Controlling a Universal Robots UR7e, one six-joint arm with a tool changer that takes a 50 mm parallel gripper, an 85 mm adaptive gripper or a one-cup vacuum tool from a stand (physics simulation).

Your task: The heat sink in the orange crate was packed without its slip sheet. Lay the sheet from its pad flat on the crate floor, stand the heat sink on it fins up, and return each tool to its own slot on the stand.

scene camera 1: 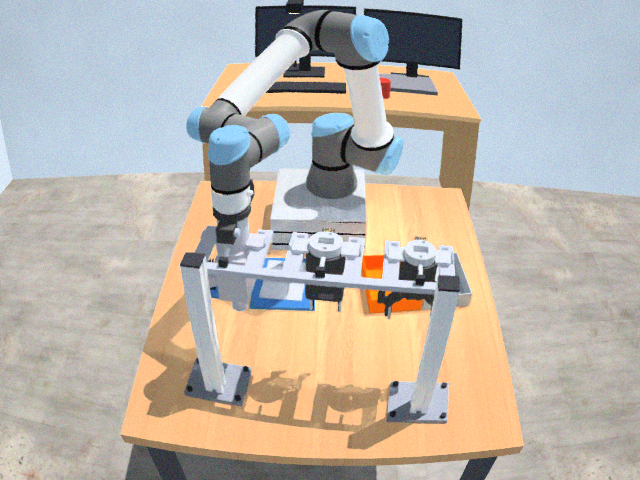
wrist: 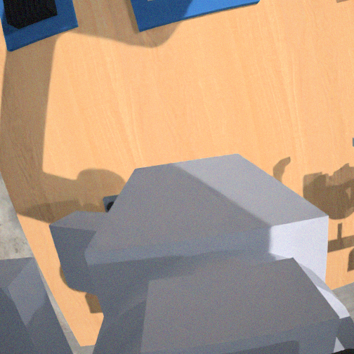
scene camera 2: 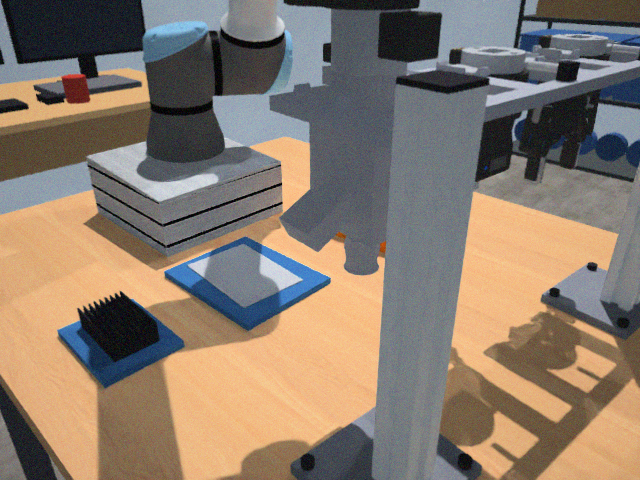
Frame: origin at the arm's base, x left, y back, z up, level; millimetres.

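Seen in the pictures: arm's base, link origin: [scene camera 1: 331,184] [scene camera 2: 186,148].
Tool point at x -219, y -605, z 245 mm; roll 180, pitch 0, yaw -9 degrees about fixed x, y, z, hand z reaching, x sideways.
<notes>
Offsets run from my tool point to a thing's top centre. "*": to the spot under its first point.
The grey vacuum tool [scene camera 1: 240,302] [scene camera 2: 361,266] is in the stand's left slot, with the arm's wrist down on its top. Its cup points down with nothing on it; its grey body [wrist: 200,215] fills the lower wrist view. The black heat sink {dx -124, dy +296, dz -321 mm} [scene camera 2: 121,330] [wrist: 30,12] stands fins up on a small blue pad {* dx -177, dy +238, dz -351 mm} [scene camera 2: 105,374] [wrist: 30,41]. The pale slip sheet {dx +85, dy +290, dz -349 mm} [scene camera 1: 279,286] [scene camera 2: 242,281] lies flat on a larger blue pad {* dx +79, dy +192, dz -352 mm} [scene camera 1: 281,304] [scene camera 2: 248,321] [wrist: 195,16]. The orange crate {* dx +325, dy +350, dz -340 mm} [scene camera 1: 373,262] is partly hidden behind the hanging tools; no heat sink shows in its visible part.
The stand [scene camera 1: 199,310] [scene camera 2: 423,258] rises at the table's front. One parallel-jaw gripper [scene camera 1: 325,264] [scene camera 2: 495,149] hangs in the middle slot and another {dx +356, dy -51, dz +3 mm} [scene camera 1: 417,271] in the right slot. A grey bin {* dx +557, dy +177, dz -334 mm} [scene camera 1: 464,298] is beside the crate. The robot's block base [scene camera 1: 289,204] [scene camera 2: 186,211] is behind.
</notes>
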